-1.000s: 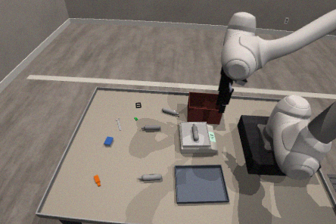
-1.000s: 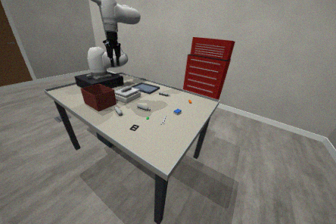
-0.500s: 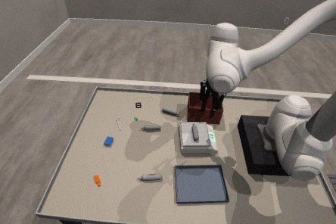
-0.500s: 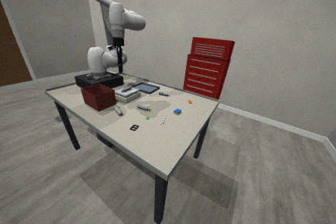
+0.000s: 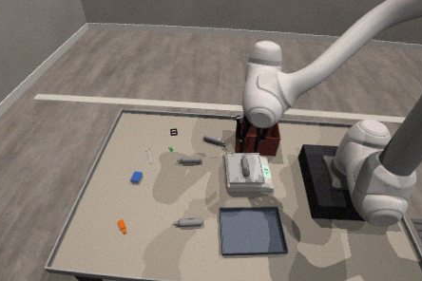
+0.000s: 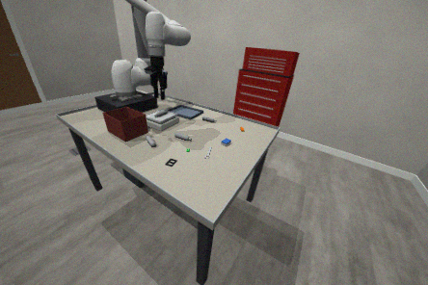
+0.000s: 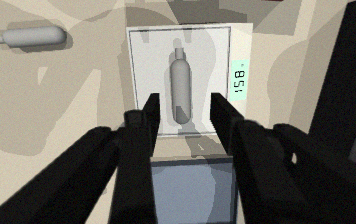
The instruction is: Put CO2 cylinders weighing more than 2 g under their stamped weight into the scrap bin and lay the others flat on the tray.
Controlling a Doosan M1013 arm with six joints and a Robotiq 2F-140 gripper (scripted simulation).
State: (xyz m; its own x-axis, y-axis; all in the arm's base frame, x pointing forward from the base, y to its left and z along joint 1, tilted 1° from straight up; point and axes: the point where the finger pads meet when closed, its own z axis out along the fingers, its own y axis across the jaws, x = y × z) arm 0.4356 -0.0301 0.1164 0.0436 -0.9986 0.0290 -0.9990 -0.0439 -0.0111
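My gripper is now 150 mm above the scale plate. Round my hand: blue-grey tray: 270 mm to the left, 200 mm below, 20 mm behind; red scrap bin: 220 mm to the right, 170 mm below, 70 mm behind; white scale: 170 mm below, 10 mm behind.
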